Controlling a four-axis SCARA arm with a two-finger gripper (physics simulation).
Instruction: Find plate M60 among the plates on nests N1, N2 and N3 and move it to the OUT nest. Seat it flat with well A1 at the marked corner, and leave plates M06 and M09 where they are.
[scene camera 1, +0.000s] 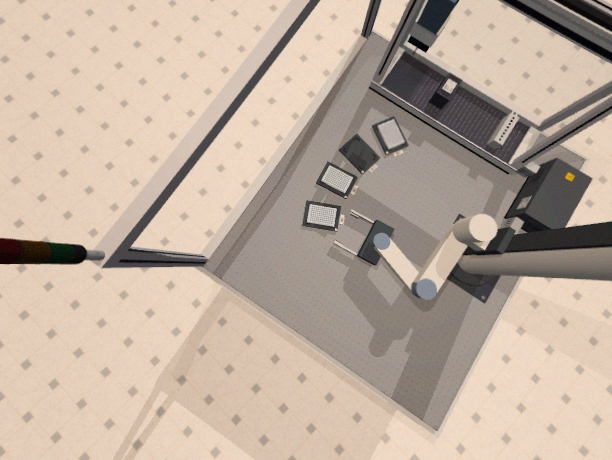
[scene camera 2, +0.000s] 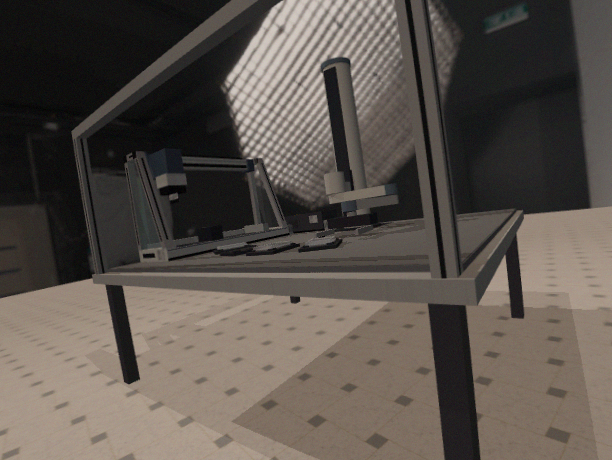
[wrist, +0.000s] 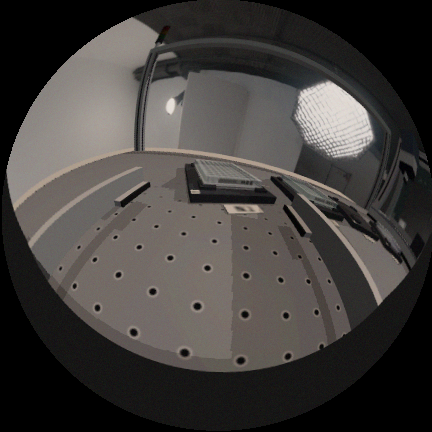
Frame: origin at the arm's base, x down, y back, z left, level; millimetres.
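Where they show: gripper, fingertip midpoint: (scene camera 1: 342, 226) (scene camera 2: 335, 234) (wrist: 218, 185); arm's base, link origin: (scene camera 1: 469, 257).
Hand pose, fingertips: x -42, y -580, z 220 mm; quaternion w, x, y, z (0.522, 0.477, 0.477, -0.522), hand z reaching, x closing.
Observation:
Each offset is from my fingertips to the top centre of the thing. "spot": to the spot under its first point.
My gripper (scene camera 1: 343, 228) (wrist: 218, 185) is open and empty, low over the table, its two fingers pointing at nest N1 @(dx +11, dy -105, dz +8 mm) (scene camera 1: 305, 224) (wrist: 232, 197) but short of it. A clear plate @(dx +2, dy -105, dz +8 mm) (scene camera 1: 322, 215) (wrist: 225, 172) sits on N1; the writing on its edge is too small to read. A second plate @(dx +2, dy -141, dz -177 mm) (scene camera 1: 337, 179) (wrist: 310, 192) sits on the neighbouring nest, partly behind the right finger in the wrist view. Beyond it is an empty dark nest @(dx +11, dy -122, dz -350 mm) (scene camera 1: 359, 153) (wrist: 356, 218). A third plate @(dx +2, dy -48, dz -515 mm) (scene camera 1: 390, 134) (wrist: 387, 236) sits on the farthest nest. I cannot tell which plate is M60.
Small label cards lie before the nests, one @(spot: dx +27, dy -15, dz -33 mm) (scene camera 1: 342, 219) (wrist: 243, 209) at N1. A framed station with a dark bed (scene camera 1: 470, 117) stands beyond the farthest nest. A dark box @(spot: dx -86, dy +677, dz -605 mm) (scene camera 1: 552, 195) stands near the arm's column (scene camera 1: 550, 262) (scene camera 2: 354, 130). Frame posts @(spot: dx -194, dy -464, dz +495 mm) (scene camera 2: 432, 125) rise at the table's edge.

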